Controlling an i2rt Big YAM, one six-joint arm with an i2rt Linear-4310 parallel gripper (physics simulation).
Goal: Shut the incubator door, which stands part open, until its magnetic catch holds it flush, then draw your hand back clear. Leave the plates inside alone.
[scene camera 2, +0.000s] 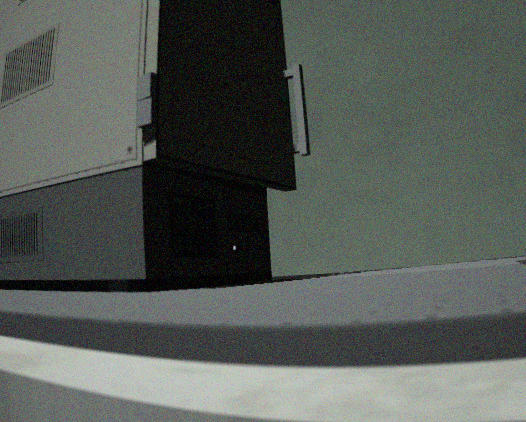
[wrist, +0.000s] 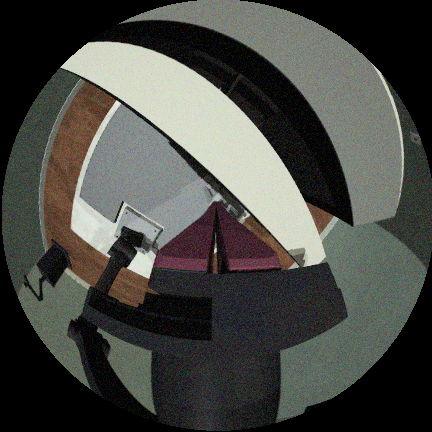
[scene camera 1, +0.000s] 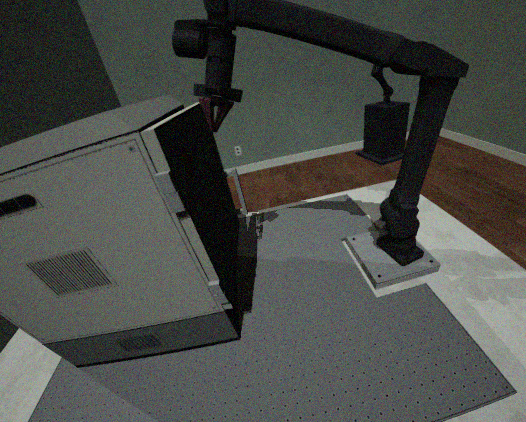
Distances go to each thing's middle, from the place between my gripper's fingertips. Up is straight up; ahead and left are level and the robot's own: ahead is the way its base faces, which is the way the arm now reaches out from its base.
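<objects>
Incubator door (scene camera 2: 220, 82): 3 cm ahead of my hand, 9 cm to the left of it, 12 cm below it.
</objects>
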